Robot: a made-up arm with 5 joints.
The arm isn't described. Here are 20 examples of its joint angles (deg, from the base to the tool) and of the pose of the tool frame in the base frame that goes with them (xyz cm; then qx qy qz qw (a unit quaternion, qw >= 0)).
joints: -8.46 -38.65 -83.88 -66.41 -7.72
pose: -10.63 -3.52 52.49 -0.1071 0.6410 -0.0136 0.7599
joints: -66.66 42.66 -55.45 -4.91 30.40
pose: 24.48 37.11 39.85 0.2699 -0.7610 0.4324 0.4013
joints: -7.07 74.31 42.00 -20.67 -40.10
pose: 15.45 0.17 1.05 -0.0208 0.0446 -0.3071 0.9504
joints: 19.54 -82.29 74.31 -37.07 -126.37
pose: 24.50 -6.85 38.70 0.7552 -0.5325 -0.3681 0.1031
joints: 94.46 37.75 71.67 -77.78 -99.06
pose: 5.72 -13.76 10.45 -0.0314 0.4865 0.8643 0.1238
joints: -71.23 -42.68 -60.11 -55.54 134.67
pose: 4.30 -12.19 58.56 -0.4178 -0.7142 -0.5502 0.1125
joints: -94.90 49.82 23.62 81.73 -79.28
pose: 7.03 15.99 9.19 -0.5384 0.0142 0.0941 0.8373
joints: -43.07 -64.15 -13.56 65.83 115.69
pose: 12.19 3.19 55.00 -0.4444 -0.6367 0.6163 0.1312
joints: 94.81 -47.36 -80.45 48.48 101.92
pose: 7.96 13.80 58.09 -0.9883 0.1208 0.0035 0.0929
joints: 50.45 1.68 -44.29 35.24 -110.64
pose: 25.44 -22.86 52.70 0.3923 -0.6405 -0.6537 0.0926
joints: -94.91 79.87 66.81 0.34 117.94
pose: 8.86 -5.33 9.64 -0.0839 -0.4699 -0.8487 0.2279
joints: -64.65 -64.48 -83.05 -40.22 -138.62
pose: -4.01 -26.37 42.88 -0.6408 -0.1483 -0.4677 0.5905
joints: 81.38 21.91 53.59 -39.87 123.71
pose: 10.27 -22.92 12.32 -0.4482 0.0884 0.3009 0.8371
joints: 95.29 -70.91 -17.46 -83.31 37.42
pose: 7.93 12.28 53.75 0.6854 0.3202 -0.3302 0.5644
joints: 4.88 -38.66 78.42 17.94 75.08
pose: 26.81 -2.44 18.82 -0.1735 -0.2174 0.5330 0.7991
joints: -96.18 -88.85 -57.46 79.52 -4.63
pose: 10.72 -21.42 45.79 0.7698 -0.6058 0.1407 0.1438
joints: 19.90 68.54 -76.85 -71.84 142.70
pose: 42.84 -13.61 37.81 -0.9809 -0.1746 0.0744 0.0429
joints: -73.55 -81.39 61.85 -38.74 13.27
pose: 12.88 15.07 43.76 0.5031 -0.8199 0.1829 0.2030
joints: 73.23 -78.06 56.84 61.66 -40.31
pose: 11.91 -17.07 34.91 -0.1089 -0.4047 -0.7713 0.4789
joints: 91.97 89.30 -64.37 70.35 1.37
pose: 5.61 -34.52 8.64 0.0327 0.0324 -0.7269 0.6852
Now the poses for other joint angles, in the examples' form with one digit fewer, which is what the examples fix.
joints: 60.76 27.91 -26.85 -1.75 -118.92
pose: 26.3 -35.1 35.4 -0.361 0.613 0.703 0.015
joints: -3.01 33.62 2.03 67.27 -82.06
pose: 36.7 0.7 16.3 -0.078 0.081 -0.651 0.751
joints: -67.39 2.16 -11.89 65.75 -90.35
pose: 20.5 28.9 36.1 0.288 -0.049 -0.213 0.932
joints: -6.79 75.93 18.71 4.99 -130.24
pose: 22.4 1.0 -1.0 -0.079 0.029 -0.889 0.451
